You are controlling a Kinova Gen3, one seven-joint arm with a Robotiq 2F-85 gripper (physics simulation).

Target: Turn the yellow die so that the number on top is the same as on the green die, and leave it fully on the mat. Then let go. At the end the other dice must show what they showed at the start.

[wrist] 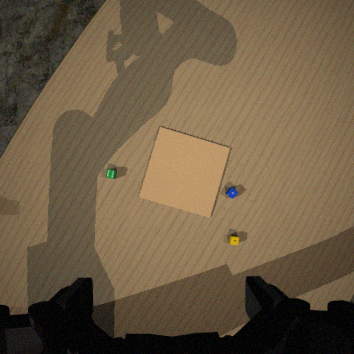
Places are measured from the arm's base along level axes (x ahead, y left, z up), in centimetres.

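Pixels of known places: gripper, fingertip midpoint: (169,294).
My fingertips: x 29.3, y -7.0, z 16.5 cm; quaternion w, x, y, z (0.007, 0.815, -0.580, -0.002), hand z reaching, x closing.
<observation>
Behind a point stands the place of what it marks.
A small yellow die (234,240) {x 29.4, y -20.6, z -18.3 cm} lies on the table at the lower right of the wrist view, off the mat; its top face shows one dark pip. A green die (111,174) {x 33.6, y 5.1, z -18.3 cm} lies left of the mat with several white pips on top, too small to count surely. A blue die (232,192) {x 37.8, y -17.2, z -18.3 cm} lies close to the right edge of the mat, with what looks like one light pip on top. The square light-brown mat (185,171) {x 38.7, y -7.7, z -19.5 cm} lies in the middle. My gripper (169,294) {x 29.3, y -7.0, z 16.5 cm} is open and empty, high above the table, its fingers at the bottom of the view.
The wooden table (290,110) {x 57.6, y -23.8, z -19.9 cm} has an edge running diagonally at the upper left, with a dark stone-like floor (35,55) beyond it. The arm's shadow falls across the table's left part, reaching near the green die. Another shadow band crosses the lower right.
</observation>
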